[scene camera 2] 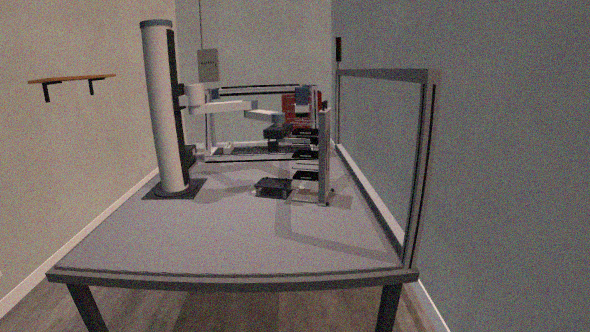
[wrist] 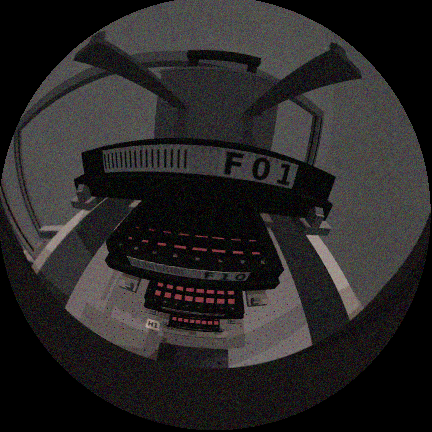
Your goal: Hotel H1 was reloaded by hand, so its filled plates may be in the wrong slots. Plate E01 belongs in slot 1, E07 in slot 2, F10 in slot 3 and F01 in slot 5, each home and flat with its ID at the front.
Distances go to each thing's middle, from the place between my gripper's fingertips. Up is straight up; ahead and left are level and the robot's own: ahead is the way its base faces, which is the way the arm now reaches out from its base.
Right now the plate F10 (wrist: 193, 246) is 20 mm behind my hand, 10 mm to the left of it and 10 mm below it. The rest, counted from my hand: plate F01 (wrist: 205, 172): 20 mm behind, 10 mm to the left, 30 mm above; then plate E07 (wrist: 201, 303): 20 mm behind, 10 mm to the left, 80 mm below; then hotel H1 (scene camera 2: 323, 118): 50 mm ahead, 20 mm to the right, 80 mm below.
